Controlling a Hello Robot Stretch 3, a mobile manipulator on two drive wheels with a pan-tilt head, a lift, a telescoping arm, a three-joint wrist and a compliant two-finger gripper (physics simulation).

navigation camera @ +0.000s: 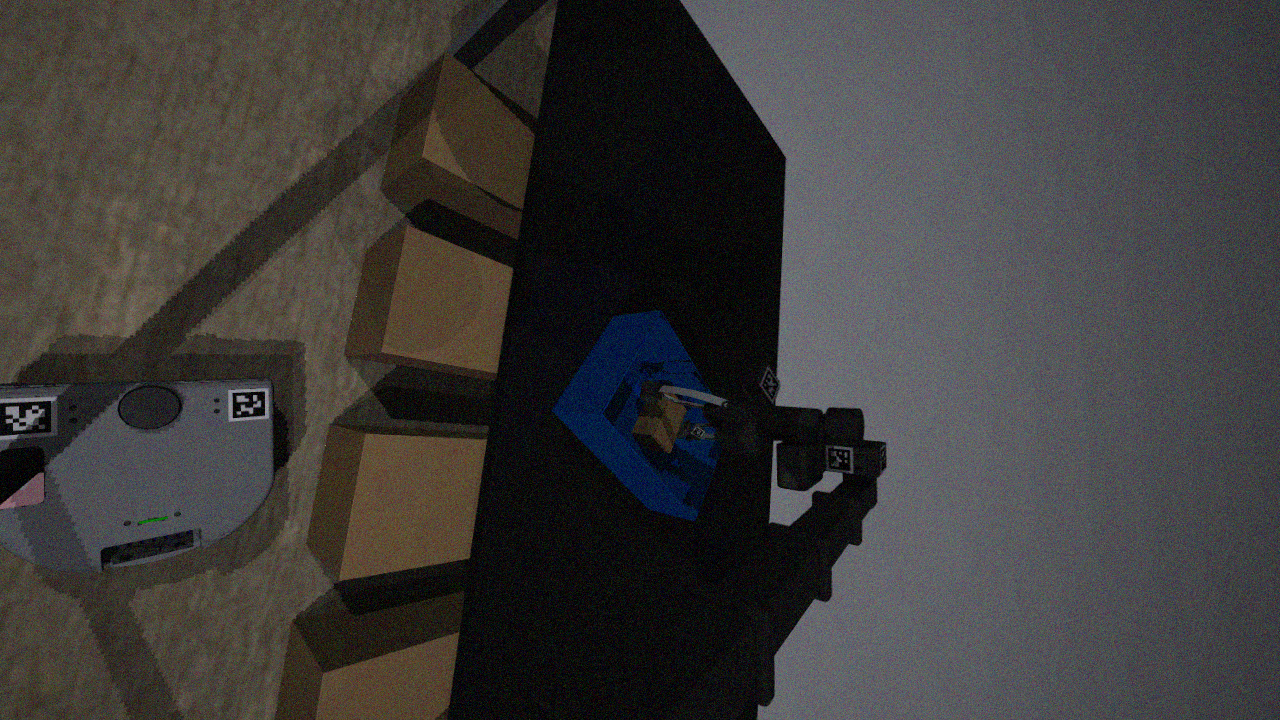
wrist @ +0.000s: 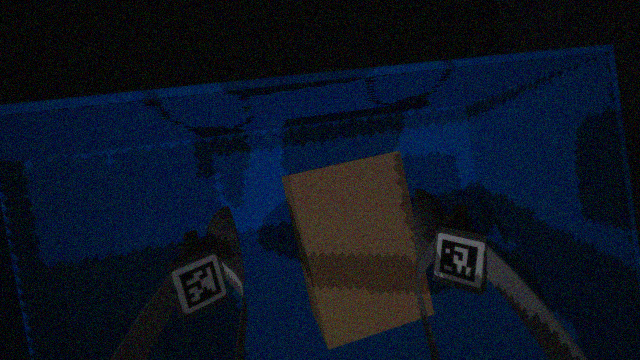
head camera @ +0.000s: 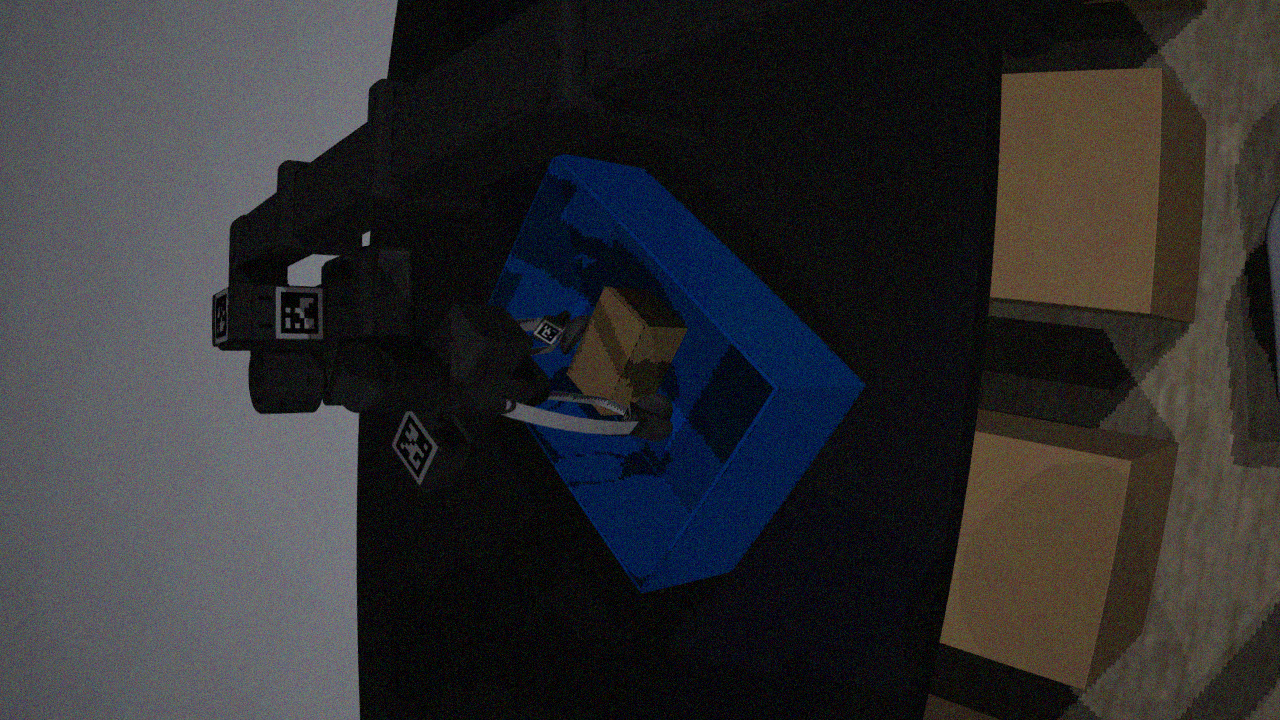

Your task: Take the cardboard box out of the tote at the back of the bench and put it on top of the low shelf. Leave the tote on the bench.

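Places are measured from the robot's base along level axes (x ahead, y left, z up), in millimetres.
Where they show: gripper, fingertip midpoint: (navigation camera: 660,410) (head camera: 625,374); robot's base, link origin: (navigation camera: 151,405).
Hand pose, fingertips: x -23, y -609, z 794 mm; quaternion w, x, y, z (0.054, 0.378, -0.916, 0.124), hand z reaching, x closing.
Observation:
Things, the pixels of their top centre, and the offset from my fingertips. Level surfaces: height alone.
- cardboard box, top centre: (head camera: 603,351) (navigation camera: 671,422) 20 mm back, 2 mm right, 21 mm up
- blue tote, top centre: (head camera: 594,360) (navigation camera: 678,420) 9 mm back, 43 mm left, 68 mm up
- black bench, surface height: 32 mm down
The cardboard box (head camera: 608,333) (navigation camera: 660,422) (wrist: 356,215) is small and tan and sits inside the blue tote (head camera: 751,291) (navigation camera: 592,429) (wrist: 125,120). The tote stands on the black bench (head camera: 850,582) (navigation camera: 626,223). My gripper (head camera: 613,374) (navigation camera: 666,412) (wrist: 324,223) is open, reaching down into the tote with its fingers on either side of the box. In the wrist view the right fingertip is close against the box's right side, while a gap shows between the left fingertip and the box. Contact on the right is unclear. I cannot make out the low shelf.
Several large tan blocks (head camera: 1074,188) (navigation camera: 447,304) stand along the bench's near edge. My grey base (navigation camera: 179,465) is on the floor beyond them. My dark arm (head camera: 331,197) (navigation camera: 819,546) extends over the bench. A pale wall (head camera: 179,537) (navigation camera: 1029,268) is behind.

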